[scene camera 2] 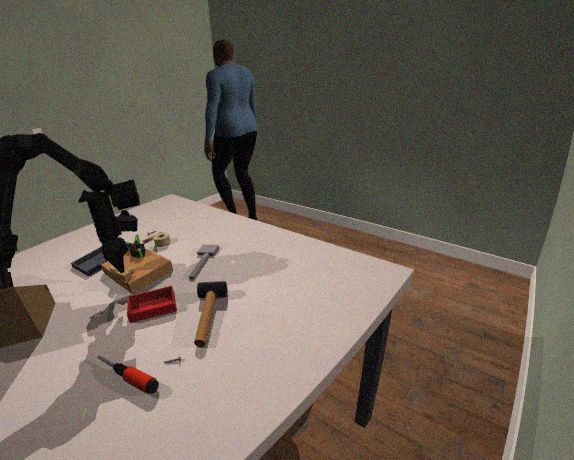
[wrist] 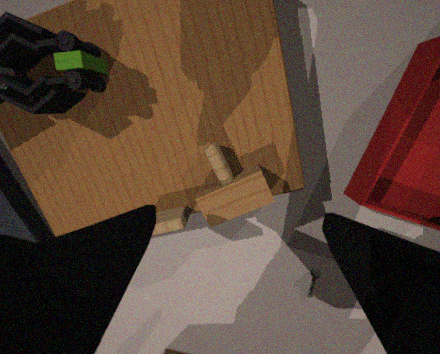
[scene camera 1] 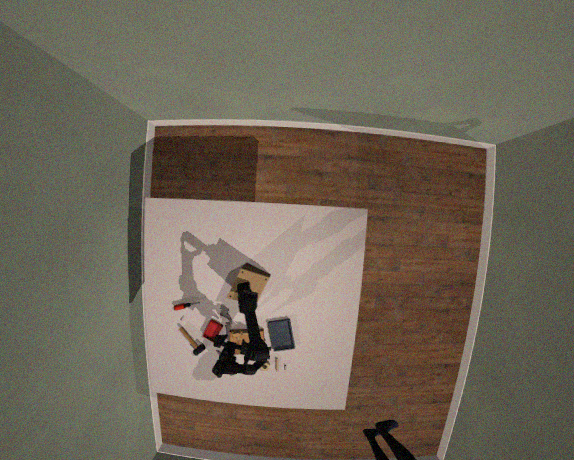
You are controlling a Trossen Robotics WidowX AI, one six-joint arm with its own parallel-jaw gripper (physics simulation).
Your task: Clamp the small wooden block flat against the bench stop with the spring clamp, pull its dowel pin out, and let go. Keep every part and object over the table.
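Places are measured from the arm's base along level axes (x ahead, y left, z up), in centimetres.
Pixels of known places: gripper, fingertip midpoint: (scene camera 2: 119, 265) (wrist: 239, 217) (scene camera 1: 235, 337); arm's base, origin of the base link: (scene camera 1: 243, 288).
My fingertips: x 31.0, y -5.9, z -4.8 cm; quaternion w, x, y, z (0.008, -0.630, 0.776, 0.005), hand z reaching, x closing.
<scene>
For each thing: its top centre in the pictures, then the offset to it from my fingertips. "spot": a spot on its surface instead.
- small wooden block, middle of its top: (wrist: 234, 200) (scene camera 2: 122, 272) dx +0.0, dy +0.2, dz -2.2 cm
- wooden board, middle of its top: (wrist: 135, 119) (scene camera 2: 134, 262) (scene camera 1: 246, 343) dx +5.9, dy +5.9, dz -4.0 cm
- low wooden piece, surface spot: (wrist: 171, 225) spot: dx -1.0, dy +4.5, dz -2.0 cm
- black spring clamp, middle of its top: (scene camera 2: 131, 243) dx +9.4, dy +14.3, dz -1.5 cm
- red tray, middle of its top: (scene camera 2: 150, 299) (scene camera 1: 212, 331) dx +0.7, dy -15.2, dz -4.7 cm
- blue tray, middle of its top: (scene camera 2: 101, 254) (scene camera 1: 281, 336) dx +0.9, dy +26.1, dz -5.6 cm
- mallet, middle of its top: (scene camera 2: 205, 303) (scene camera 1: 189, 342) dx +8.1, dy -29.4, dz -3.3 cm
- grey hammer-like tool, middle of its top: (scene camera 2: 200, 258) dx +22.2, dy -7.2, dz -6.0 cm
- screwdriver, middle of its top: (scene camera 2: 120, 365) (scene camera 1: 186, 306) dx -14.5, dy -30.7, dz -4.2 cm
- screw, middle of its top: (scene camera 2: 171, 358) dx -5.6, dy -34.6, dz -6.3 cm
- tape roll, middle of its top: (scene camera 2: 160, 236) dx +21.5, dy +16.4, dz -4.4 cm
The small wooden block (wrist: 235, 197) lies at the near edge of the wooden board (wrist: 165, 170) (scene camera 2: 156, 267) in the wrist view. Its dowel pin (wrist: 219, 162) sticks out over the board. A low wooden piece (wrist: 171, 225), perhaps the bench stop, sits left of the block with a gap between them, partly behind a finger. The black spring clamp (wrist: 70, 61) (scene camera 2: 136, 248) with green pads stands on the board, apart from the block. My gripper (wrist: 239, 217) is open and empty. The block shows between its fingertips in the wrist view; I cannot tell the height gap.
A red tray (scene camera 1: 213, 329) (scene camera 2: 152, 306) (wrist: 410, 160) is beside the board; a blue tray (scene camera 1: 281, 334) (scene camera 2: 90, 262) is on its other side. A mallet (scene camera 2: 204, 320), a grey hammer-like tool (scene camera 2: 201, 264), a screwdriver (scene camera 2: 137, 378), a screw (scene camera 2: 173, 361) and a tape roll (scene camera 2: 161, 240) lie around. A person (scene camera 2: 232, 105) stands beyond the table.
</scene>
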